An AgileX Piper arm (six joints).
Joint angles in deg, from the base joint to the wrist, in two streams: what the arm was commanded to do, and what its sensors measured. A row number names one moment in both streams.
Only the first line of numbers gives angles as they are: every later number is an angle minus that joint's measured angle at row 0.
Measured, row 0: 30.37, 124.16, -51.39, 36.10, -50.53, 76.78
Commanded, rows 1 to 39: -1.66, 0.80, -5.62, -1.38, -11.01, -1.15; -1.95, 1.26, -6.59, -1.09, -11.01, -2.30; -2.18, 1.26, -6.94, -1.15, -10.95, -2.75; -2.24, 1.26, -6.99, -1.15, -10.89, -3.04; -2.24, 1.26, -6.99, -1.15, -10.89, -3.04; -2.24, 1.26, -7.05, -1.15, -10.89, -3.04; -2.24, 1.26, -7.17, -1.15, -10.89, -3.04; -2.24, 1.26, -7.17, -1.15, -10.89, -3.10; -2.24, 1.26, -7.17, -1.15, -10.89, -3.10; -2.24, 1.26, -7.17, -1.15, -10.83, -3.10; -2.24, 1.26, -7.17, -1.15, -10.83, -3.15; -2.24, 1.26, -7.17, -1.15, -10.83, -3.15; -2.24, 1.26, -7.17, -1.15, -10.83, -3.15; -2.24, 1.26, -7.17, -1.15, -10.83, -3.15; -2.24, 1.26, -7.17, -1.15, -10.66, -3.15; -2.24, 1.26, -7.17, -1.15, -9.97, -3.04; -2.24, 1.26, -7.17, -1.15, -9.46, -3.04; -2.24, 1.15, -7.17, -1.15, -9.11, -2.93; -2.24, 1.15, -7.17, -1.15, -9.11, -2.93; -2.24, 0.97, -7.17, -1.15, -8.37, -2.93; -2.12, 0.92, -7.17, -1.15, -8.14, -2.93; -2.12, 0.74, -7.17, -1.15, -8.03, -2.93; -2.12, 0.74, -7.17, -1.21, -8.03, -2.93; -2.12, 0.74, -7.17, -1.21, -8.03, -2.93; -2.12, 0.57, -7.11, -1.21, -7.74, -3.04; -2.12, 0.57, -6.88, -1.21, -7.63, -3.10; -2.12, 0.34, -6.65, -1.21, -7.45, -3.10; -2.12, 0.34, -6.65, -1.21, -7.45, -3.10; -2.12, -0.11, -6.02, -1.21, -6.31, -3.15; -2.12, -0.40, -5.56, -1.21, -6.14, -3.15; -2.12, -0.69, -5.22, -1.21, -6.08, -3.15; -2.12, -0.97, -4.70, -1.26, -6.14, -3.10; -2.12, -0.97, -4.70, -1.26, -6.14, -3.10; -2.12, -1.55, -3.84, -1.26, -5.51, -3.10; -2.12, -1.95, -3.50, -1.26, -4.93, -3.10; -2.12, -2.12, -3.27, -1.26, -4.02, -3.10; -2.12, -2.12, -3.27, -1.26, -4.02, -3.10; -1.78, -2.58, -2.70, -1.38, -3.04, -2.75; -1.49, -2.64, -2.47, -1.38, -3.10, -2.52
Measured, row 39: -0.46, -0.86, -1.04, 0.97, 4.69, -2.52
